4 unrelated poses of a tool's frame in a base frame.
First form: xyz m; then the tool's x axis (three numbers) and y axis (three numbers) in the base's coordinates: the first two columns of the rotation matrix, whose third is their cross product.
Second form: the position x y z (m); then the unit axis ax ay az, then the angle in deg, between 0 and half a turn. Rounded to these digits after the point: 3 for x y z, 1 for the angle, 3 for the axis.
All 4 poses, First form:
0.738, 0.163, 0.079, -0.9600, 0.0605, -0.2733, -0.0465, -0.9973, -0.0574
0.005, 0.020, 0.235, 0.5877, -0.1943, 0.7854, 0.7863, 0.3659, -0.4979
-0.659, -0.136, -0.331, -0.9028, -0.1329, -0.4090, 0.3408, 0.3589, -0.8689
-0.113, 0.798, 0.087, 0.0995, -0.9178, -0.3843, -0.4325, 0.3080, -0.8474
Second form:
0.738, 0.163, 0.079, -0.139, -0.025, 0.990, 176.9
0.005, 0.020, 0.235, -0.713, -0.494, -0.497, 80.8
-0.659, -0.136, -0.331, 0.067, 0.815, -0.575, 155.7
-0.113, 0.798, 0.087, -0.626, 0.730, -0.277, 118.6

